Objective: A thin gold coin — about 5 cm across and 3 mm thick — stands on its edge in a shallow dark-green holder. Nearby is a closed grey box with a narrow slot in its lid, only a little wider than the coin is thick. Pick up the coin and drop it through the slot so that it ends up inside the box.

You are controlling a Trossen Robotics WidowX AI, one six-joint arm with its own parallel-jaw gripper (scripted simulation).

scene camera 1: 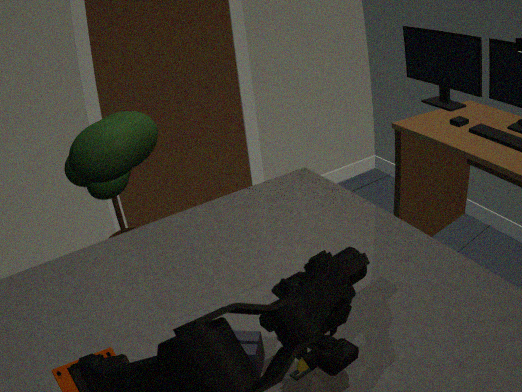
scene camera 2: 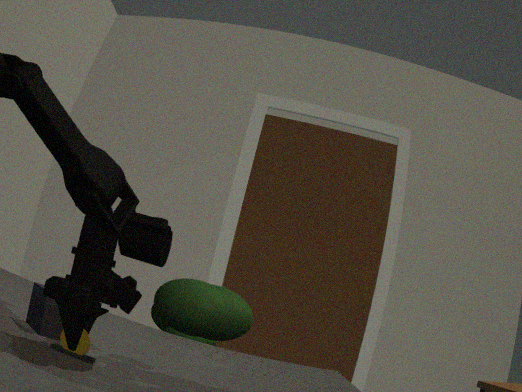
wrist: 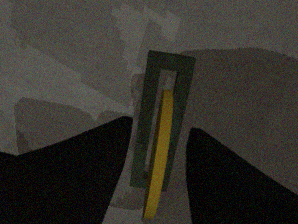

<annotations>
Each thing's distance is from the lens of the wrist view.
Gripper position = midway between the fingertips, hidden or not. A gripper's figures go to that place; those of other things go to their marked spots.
my gripper [wrist: 160, 132]: 10 cm
gold coin [wrist: 160, 143]: 6 cm
</annotations>
